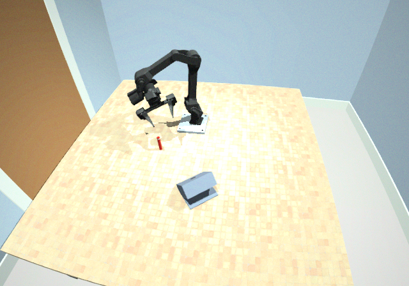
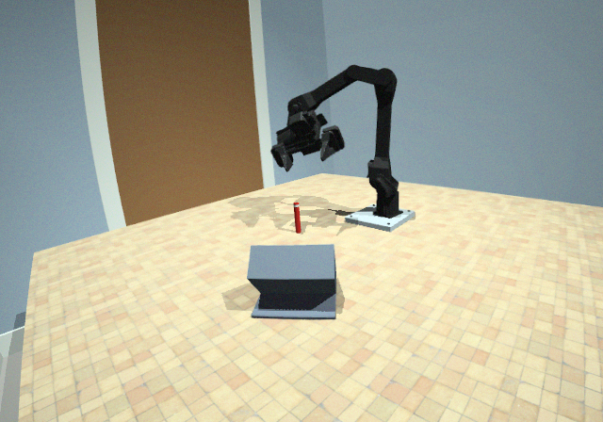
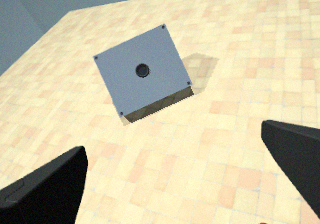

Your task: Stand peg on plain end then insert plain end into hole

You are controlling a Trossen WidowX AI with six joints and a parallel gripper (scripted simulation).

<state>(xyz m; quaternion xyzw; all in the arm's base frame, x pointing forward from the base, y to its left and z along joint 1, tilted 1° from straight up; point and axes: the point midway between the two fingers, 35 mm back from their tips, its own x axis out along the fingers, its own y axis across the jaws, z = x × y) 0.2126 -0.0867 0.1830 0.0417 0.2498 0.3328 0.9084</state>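
Now: gripper tip 4 cm to the left of the red peg and 12 cm above it. Also, from my gripper tip: grey sloped panel: 18 cm ahead, 20 cm to the left, 14 cm below.
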